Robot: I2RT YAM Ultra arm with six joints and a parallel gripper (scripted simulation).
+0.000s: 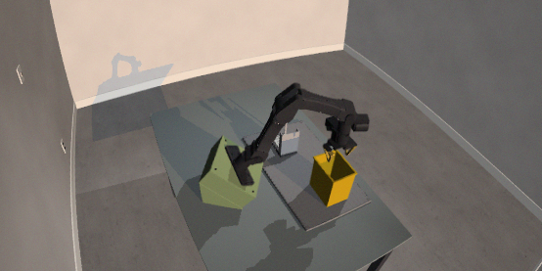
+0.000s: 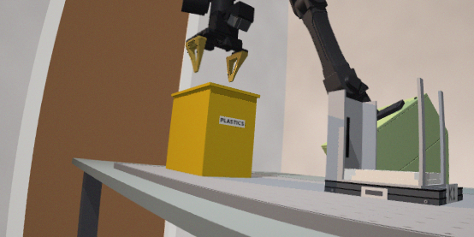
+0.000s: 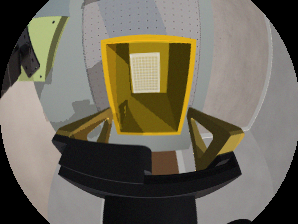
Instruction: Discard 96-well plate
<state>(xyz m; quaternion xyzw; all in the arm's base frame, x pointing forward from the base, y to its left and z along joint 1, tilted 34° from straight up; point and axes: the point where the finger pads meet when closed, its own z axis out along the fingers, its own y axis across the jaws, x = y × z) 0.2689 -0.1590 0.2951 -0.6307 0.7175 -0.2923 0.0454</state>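
The yellow plastics bin W1 lies 14 cm below my hand.
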